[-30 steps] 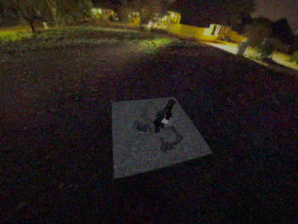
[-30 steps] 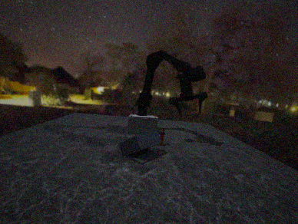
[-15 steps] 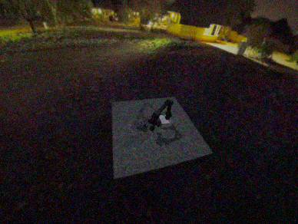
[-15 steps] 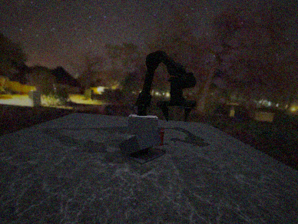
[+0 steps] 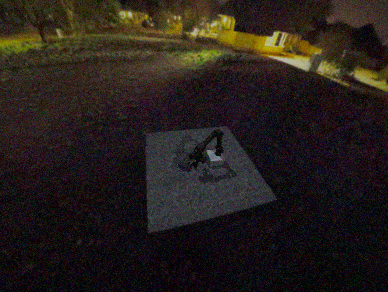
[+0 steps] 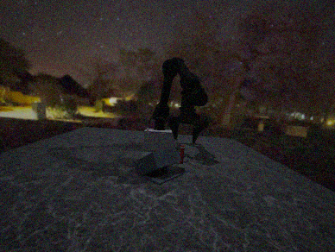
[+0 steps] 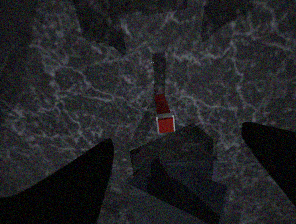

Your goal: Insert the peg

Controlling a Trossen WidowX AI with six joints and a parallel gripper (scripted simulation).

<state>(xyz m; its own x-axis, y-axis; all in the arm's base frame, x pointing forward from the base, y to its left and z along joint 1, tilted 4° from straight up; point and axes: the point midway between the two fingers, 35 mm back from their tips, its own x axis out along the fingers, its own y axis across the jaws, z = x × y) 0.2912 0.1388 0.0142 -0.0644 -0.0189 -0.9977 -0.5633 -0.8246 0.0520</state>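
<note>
Now: gripper tip 4 cm above the reddish peg. Round my gripper tip: grey panel block (14 cm ahead, 10 cm to the right, 6 cm below).
</note>
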